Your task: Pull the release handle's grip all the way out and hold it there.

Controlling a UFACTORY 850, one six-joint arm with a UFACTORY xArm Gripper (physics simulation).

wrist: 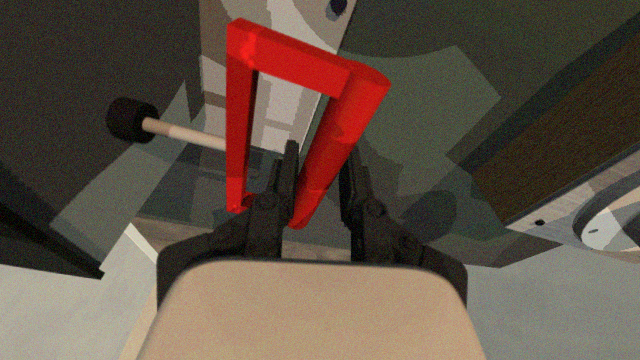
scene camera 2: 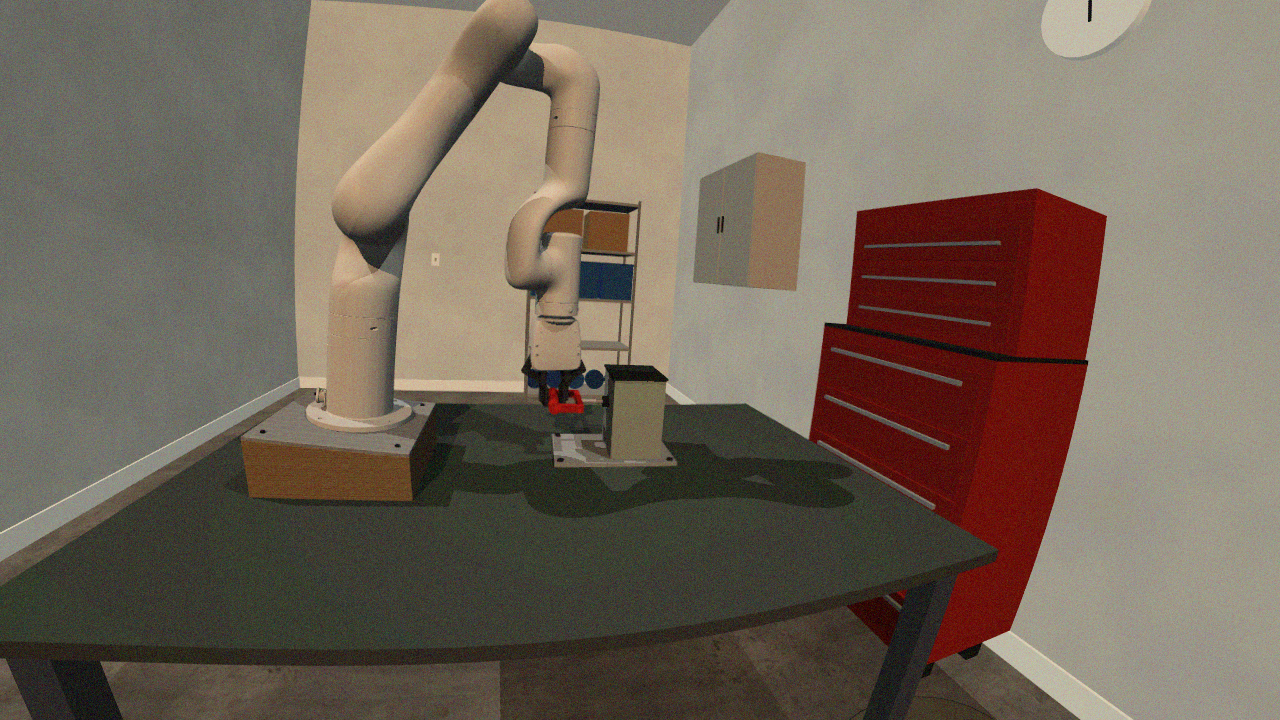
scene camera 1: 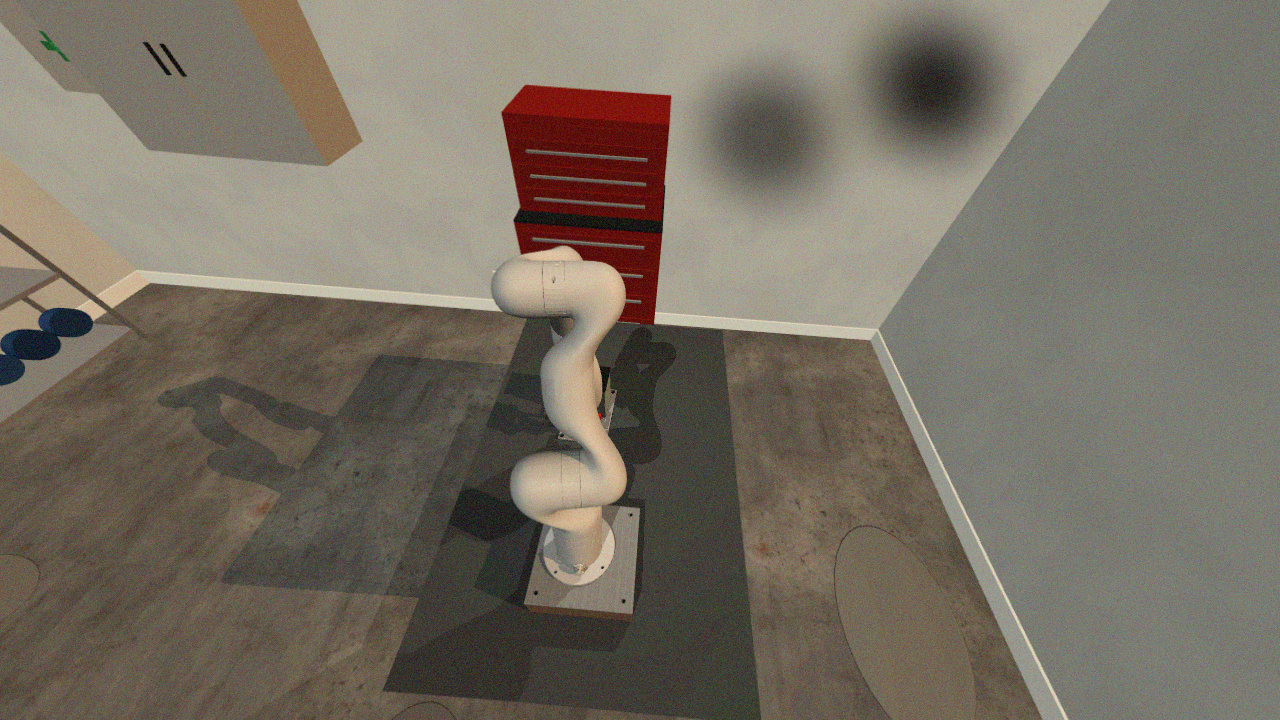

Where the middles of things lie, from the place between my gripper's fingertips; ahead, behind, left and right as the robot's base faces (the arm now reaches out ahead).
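Labels:
You'd find the pale base plate (scene camera 2: pixel 569 450) 90 mm below my hand, 120 mm forward of it and 30 mm to the right of it.

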